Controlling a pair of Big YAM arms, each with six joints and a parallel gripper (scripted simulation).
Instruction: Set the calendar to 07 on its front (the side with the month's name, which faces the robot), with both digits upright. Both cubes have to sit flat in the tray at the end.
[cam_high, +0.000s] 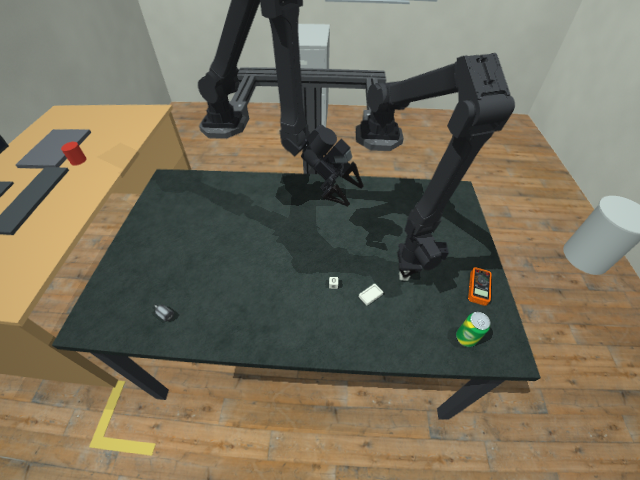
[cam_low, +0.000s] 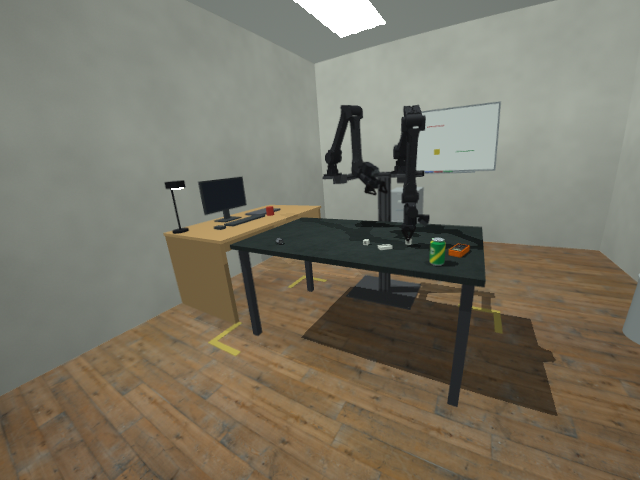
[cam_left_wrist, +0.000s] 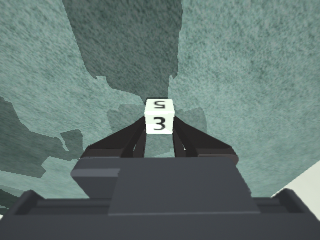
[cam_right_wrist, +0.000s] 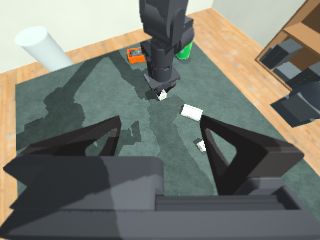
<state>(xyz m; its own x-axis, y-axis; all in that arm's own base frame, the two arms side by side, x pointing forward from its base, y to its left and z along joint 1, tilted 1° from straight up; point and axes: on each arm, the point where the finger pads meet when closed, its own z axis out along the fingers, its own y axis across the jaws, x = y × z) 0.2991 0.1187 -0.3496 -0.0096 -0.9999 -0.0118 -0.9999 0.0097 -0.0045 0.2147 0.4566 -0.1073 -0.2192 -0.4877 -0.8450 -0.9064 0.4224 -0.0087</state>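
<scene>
Right now the white number cube is 6 cm ahead of my left hand, 24 cm to the right of it and 3 cm below it.
</scene>
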